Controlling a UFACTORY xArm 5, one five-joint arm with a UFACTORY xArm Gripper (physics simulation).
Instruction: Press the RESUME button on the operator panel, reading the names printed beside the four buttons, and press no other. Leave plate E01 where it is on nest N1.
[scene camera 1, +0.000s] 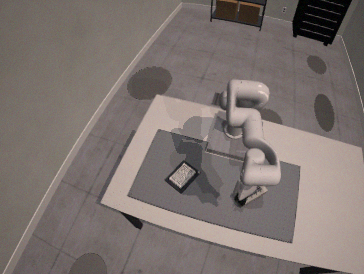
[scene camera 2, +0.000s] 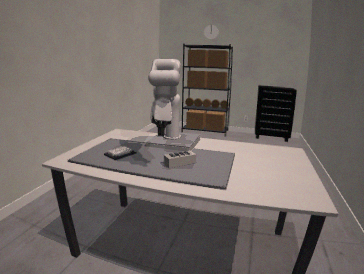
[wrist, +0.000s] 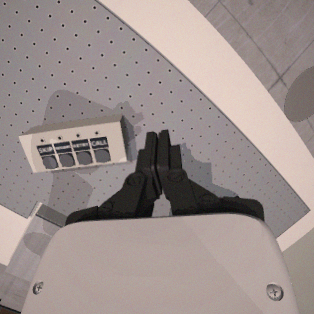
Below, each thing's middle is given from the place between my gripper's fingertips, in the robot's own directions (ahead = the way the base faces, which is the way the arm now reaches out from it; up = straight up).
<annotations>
Right now the operator panel (wrist: 108, 132) is 12 cm behind my hand, 8 cm to the left of it and 16 cm below it.
</annotations>
